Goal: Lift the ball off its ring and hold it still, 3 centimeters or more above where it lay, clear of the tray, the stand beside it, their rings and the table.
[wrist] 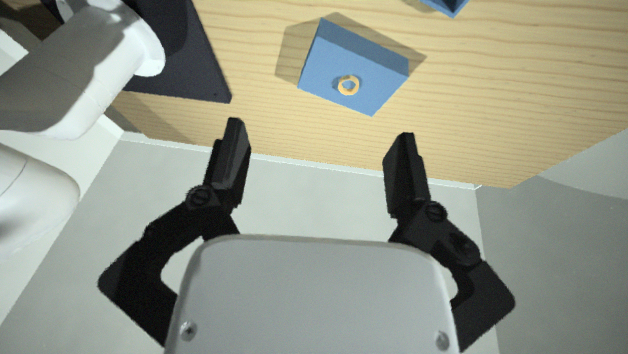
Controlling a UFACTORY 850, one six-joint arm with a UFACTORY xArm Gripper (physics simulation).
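A blue block-like stand (pixel 374 94) rests on the table at the upper middle of the wrist view. A small orange ring (pixel 348 93) lies on its top, with no ball on it. The ball does not show in this view. Part of another blue object (pixel 442 4) shows at the top edge, right of the middle; I cannot tell whether it is the tray. My gripper (pixel 320 139) is wide open, with no object between its fingers. In the view its fingertips appear below the stand, one to either side.
The wooden table (pixel 500 90) spans the upper part of the view, its edge running across below the stand. A dark plate (pixel 205 80) lies at the upper left. White arm parts (pixel 95 65) stand over it, and another white rounded part shows at the left edge.
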